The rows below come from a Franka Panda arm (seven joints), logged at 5 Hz.
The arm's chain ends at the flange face. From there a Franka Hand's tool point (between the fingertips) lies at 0.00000 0.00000 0.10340 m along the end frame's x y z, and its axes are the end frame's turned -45 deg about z.
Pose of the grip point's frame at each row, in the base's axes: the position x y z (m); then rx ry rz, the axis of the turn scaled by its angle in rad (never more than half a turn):
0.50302, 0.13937, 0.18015, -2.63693, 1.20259, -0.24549
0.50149, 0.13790, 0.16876, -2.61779, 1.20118, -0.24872
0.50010, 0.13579, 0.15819, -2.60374, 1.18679, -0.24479
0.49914, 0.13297, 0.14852, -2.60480, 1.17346, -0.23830
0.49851, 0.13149, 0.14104, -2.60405, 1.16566, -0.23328
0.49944, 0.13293, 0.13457, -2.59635, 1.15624, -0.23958
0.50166, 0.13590, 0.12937, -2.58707, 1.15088, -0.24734
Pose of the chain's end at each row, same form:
0.47754, 0.12484, 0.27930, -1.95005, 2.09232, -0.09527
0.47497, 0.12195, 0.26742, -1.93340, 2.08410, -0.08923
0.47302, 0.11797, 0.25638, -1.92735, 2.06709, -0.07611
0.47233, 0.11439, 0.24664, -1.93449, 2.05653, -0.06769
0.47188, 0.11231, 0.23909, -1.93764, 2.05006, -0.06099
0.47200, 0.11297, 0.23224, -1.93368, 2.03803, -0.06160
0.47330, 0.11527, 0.22664, -1.92654, 2.02889, -0.06375

